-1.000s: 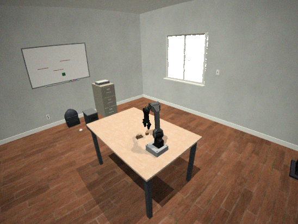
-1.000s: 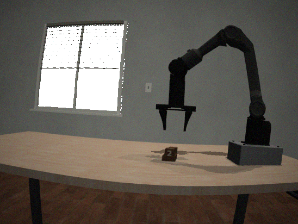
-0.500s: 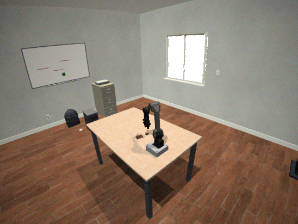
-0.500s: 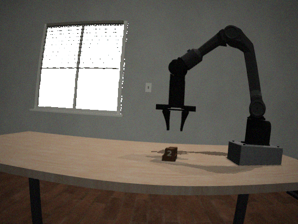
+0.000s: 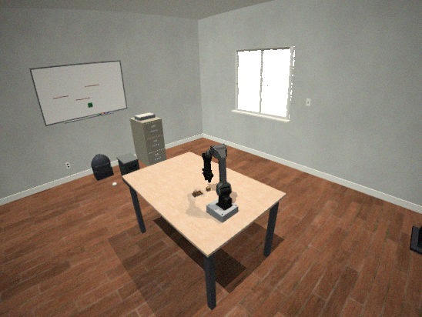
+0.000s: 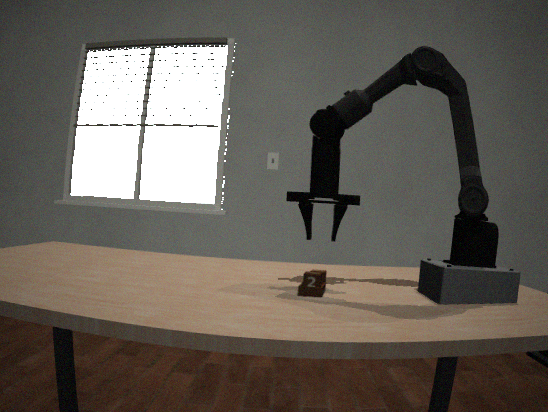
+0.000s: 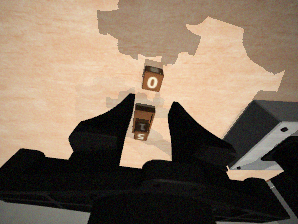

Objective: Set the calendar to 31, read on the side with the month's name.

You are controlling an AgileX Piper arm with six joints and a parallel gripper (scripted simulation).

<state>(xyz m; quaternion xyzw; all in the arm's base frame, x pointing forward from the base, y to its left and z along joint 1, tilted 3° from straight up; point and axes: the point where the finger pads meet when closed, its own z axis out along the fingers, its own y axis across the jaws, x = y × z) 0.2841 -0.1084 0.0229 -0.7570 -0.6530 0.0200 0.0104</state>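
Right now the brown tray is 11 cm to the left of my hand, 9 cm below it and 2 cm ahead of it.
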